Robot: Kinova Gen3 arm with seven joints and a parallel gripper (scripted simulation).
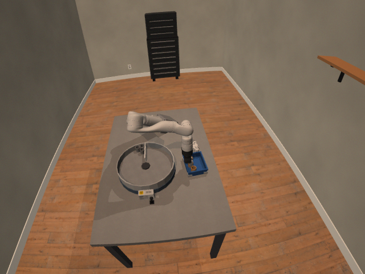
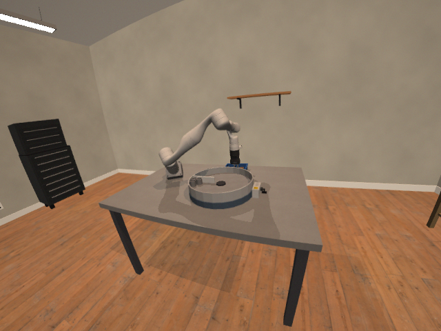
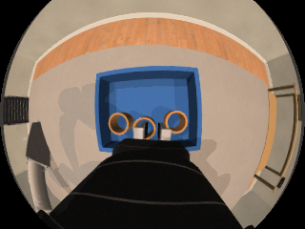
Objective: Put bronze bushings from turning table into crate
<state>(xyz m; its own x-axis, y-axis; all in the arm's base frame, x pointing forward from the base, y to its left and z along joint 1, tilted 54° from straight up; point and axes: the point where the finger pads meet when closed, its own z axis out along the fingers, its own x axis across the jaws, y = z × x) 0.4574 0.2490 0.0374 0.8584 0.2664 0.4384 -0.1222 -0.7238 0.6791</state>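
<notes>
Now: hand 30 mm to the right of the blue crate, 20 mm above it and 10 mm past it. Round my hand: round turning table 320 mm to the right, 60 mm behind, 10 mm above.
</notes>
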